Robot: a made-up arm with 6 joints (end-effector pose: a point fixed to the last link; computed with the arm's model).
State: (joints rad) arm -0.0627 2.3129 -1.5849 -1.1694 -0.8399 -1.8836
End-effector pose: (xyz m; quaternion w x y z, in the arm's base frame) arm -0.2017 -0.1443 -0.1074 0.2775 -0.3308 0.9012 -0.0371
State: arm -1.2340 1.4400 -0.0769 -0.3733 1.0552 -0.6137
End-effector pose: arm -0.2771 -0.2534 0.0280 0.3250 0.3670 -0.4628 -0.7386
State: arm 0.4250 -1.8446 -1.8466 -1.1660 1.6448 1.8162
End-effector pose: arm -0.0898 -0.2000 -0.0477 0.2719 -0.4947 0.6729 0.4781
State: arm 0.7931 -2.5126 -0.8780 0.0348 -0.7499 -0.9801
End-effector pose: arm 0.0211 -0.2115 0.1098 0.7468 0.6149 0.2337 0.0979
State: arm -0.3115 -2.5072 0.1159 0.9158 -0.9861 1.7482
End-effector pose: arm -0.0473 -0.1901 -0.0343 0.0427 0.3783 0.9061 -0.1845
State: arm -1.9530 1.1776 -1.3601 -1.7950 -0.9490 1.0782
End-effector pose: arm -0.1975 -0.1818 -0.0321 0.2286 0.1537 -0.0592 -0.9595
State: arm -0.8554 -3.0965 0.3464 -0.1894 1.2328 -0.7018
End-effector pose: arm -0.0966 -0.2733 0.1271 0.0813 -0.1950 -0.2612 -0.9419
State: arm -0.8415 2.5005 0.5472 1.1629 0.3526 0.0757
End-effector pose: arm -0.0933 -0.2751 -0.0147 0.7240 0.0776 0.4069 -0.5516
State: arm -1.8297 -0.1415 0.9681 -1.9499 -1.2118 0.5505
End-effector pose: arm -0.0074 -0.1975 -0.2168 0.3291 0.6885 0.6329 -0.1304
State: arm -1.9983 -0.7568 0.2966 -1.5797 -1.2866 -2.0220
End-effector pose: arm -0.1074 -0.1799 -0.2654 0.2955 -0.2285 -0.7603 0.5315
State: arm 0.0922 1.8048 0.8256 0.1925 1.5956 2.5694
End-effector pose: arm -0.2645 -0.3126 -0.0149 0.5235 -0.6178 -0.3369 0.4804
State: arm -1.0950 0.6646 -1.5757 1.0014 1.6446 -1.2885
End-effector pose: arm -0.2124 -0.1417 -0.0322 0.7515 0.2147 -0.4723 -0.4075
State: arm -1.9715 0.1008 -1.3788 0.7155 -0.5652 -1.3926
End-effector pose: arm -0.1983 -0.0979 -0.0315 0.2964 0.0921 0.4693 0.8267
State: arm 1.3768 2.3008 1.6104 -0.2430 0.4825 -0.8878
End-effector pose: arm -0.2490 -0.2184 0.2131 0.3181 0.3362 -0.6137 -0.6397
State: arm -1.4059 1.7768 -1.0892 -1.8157 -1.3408 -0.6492
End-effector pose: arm -0.2933 -0.1816 -0.0133 0.5368 -0.0574 0.1102 0.8345
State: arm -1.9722 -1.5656 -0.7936 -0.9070 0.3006 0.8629
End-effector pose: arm -0.1162 -0.1129 -0.1685 0.3148 -0.4208 0.7752 0.3506
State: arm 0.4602 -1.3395 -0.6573 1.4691 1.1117 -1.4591
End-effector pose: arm -0.1280 -0.3105 0.1181 0.7069 0.1139 -0.1352 0.6849
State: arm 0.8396 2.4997 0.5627 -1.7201 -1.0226 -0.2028
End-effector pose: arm -0.2772 -0.2231 0.0755 0.3299 -0.4033 0.3756 0.7665
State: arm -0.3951 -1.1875 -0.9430 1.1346 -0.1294 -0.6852
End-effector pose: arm -0.1645 -0.2860 -0.0750 0.3033 0.3243 -0.8960 0.0035
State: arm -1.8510 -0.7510 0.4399 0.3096 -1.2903 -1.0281
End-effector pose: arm -0.0951 -0.3169 -0.0924 0.2666 0.4309 -0.1986 -0.8389
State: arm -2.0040 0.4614 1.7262 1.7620 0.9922 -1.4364
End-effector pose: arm -0.0266 -0.2139 -0.1529 0.3443 0.8150 0.3150 0.3435
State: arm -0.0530 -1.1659 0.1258 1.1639 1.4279 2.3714
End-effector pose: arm 0.0537 -0.3181 0.0646 0.7448 0.0723 0.3472 -0.5652
